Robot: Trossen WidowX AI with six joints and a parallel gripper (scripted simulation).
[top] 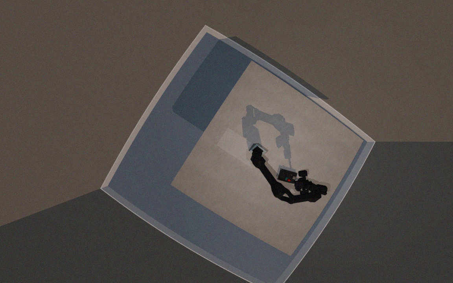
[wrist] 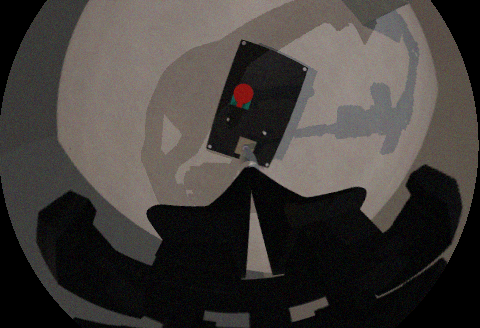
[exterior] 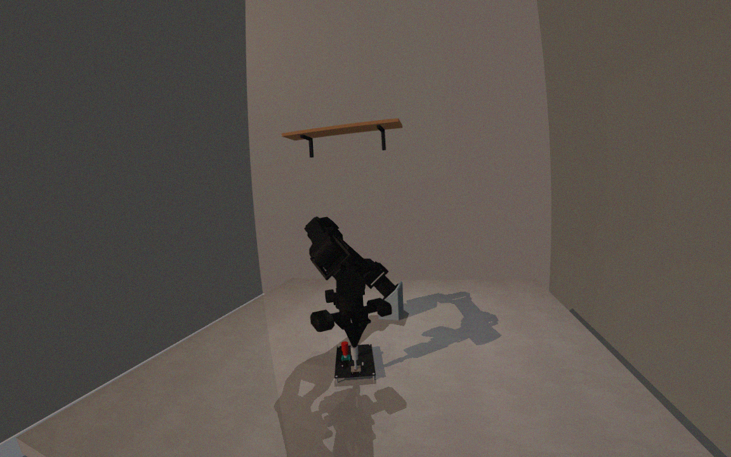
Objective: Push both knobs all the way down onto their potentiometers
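The pale grey knob lies 20 mm below my gripper tip. Round my gripper tip: red knob: 50 mm to the right, 50 mm behind, 40 mm below.
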